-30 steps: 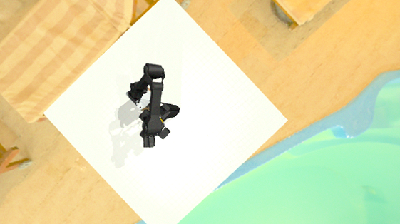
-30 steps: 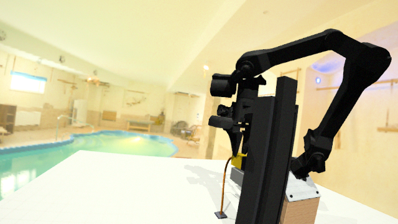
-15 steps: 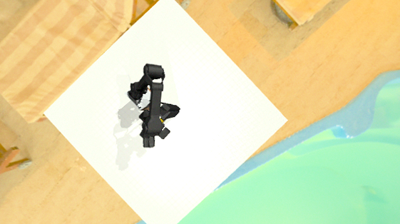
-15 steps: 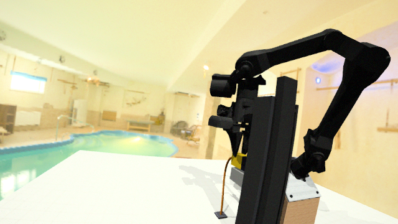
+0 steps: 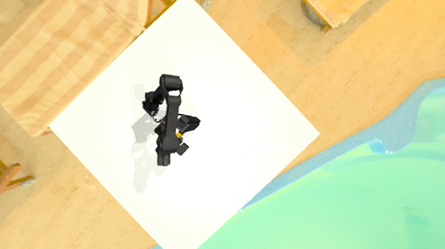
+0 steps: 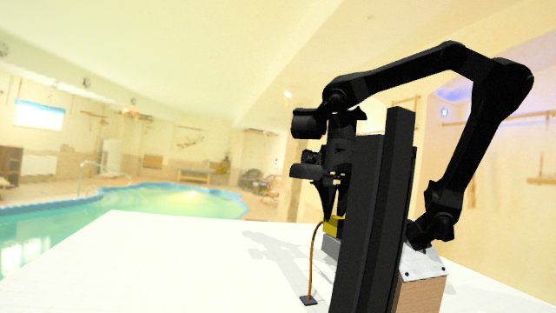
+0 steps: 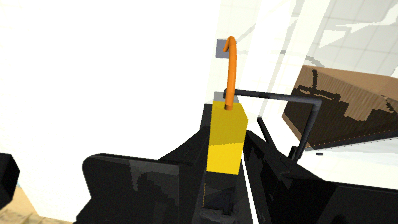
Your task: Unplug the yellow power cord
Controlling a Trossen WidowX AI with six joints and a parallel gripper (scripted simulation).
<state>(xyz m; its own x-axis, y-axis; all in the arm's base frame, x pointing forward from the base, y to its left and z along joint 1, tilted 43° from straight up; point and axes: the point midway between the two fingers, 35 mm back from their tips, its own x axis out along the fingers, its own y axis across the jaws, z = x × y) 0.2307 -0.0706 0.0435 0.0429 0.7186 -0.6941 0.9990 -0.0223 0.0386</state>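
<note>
Now: gripper tip 30 mm to the right of the yellow plug. From my gripper tip the other things lie so: anchor (200 mm below, 40 mm to the right).
</note>
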